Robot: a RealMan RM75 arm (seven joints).
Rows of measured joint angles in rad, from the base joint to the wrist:
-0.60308, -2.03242, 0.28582, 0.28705, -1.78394, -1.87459, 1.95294
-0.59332, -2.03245, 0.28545, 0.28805, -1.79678, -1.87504, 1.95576
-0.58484, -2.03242, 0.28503, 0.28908, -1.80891, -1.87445, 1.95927
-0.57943, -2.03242, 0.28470, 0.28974, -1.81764, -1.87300, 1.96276
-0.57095, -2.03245, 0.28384, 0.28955, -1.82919, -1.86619, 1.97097
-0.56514, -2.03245, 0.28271, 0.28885, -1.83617, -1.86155, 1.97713
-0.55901, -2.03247, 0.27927, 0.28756, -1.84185, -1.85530, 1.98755
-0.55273, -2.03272, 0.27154, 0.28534, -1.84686, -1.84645, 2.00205
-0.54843, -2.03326, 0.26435, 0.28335, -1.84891, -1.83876, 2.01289
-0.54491, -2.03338, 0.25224, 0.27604, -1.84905, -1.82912, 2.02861
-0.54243, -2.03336, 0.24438, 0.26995, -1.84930, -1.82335, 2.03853
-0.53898, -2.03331, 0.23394, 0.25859, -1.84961, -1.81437, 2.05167
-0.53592, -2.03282, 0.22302, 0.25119, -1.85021, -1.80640, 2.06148
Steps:
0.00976, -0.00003, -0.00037, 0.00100, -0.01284, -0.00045, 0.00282
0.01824, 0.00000, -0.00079, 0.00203, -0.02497, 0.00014, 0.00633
0.02365, 0.00000, -0.00112, 0.00269, -0.03370, 0.00159, 0.00982
0.03213, -0.00003, -0.00198, 0.00250, -0.04525, 0.00840, 0.01803
0.03794, -0.00003, -0.00311, 0.00180, -0.05223, 0.01304, 0.02419
0.04407, -0.00005, -0.00655, 0.00051, -0.05791, 0.01929, 0.03461
0.05035, -0.00030, -0.01428, -0.00171, -0.06292, 0.02814, 0.04911
0.05465, -0.00084, -0.02147, -0.00370, -0.06497, 0.03583, 0.05995
0.05817, -0.00096, -0.03358, -0.01101, -0.06511, 0.04547, 0.07567
0.06065, -0.00094, -0.04144, -0.01710, -0.06536, 0.05124, 0.08559
0.06410, -0.00089, -0.05188, -0.02846, -0.06567, 0.06022, 0.09873
0.06716, -0.00040, -0.06280, -0.03586, -0.06627, 0.06819, 0.10854

